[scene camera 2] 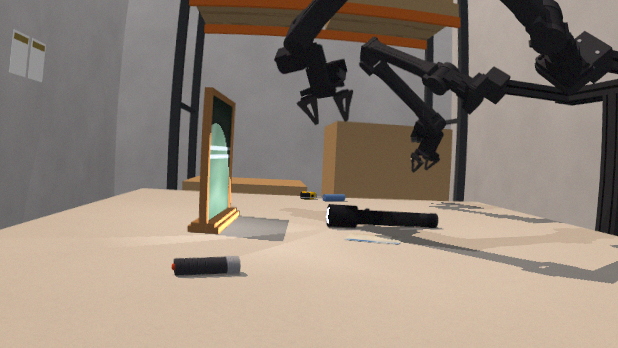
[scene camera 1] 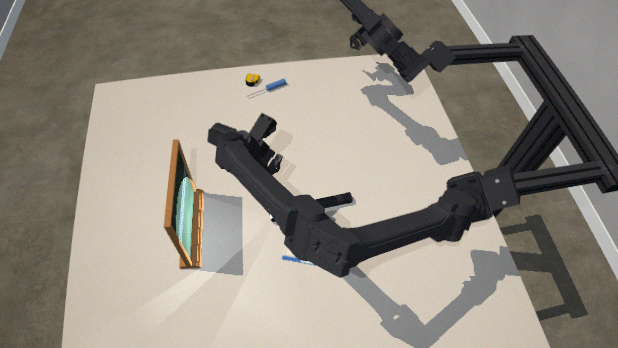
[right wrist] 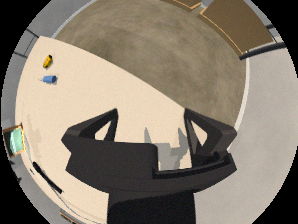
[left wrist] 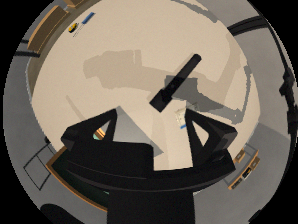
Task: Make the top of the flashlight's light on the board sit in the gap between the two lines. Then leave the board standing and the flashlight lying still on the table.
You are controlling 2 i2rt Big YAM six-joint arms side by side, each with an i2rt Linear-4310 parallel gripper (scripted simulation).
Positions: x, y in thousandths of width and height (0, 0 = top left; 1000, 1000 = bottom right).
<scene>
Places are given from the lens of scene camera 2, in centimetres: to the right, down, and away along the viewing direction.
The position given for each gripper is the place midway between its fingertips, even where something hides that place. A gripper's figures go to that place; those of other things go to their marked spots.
left gripper (scene camera 2: 536, 352): 6, -13, 114
wood-framed board (scene camera 2: 354, 381): -22, -10, 103
black cylinder (scene camera 2: 371, 760): -12, 13, 62
The marked spots on the black cylinder and the wood-framed board are 49 cm apart.
</scene>
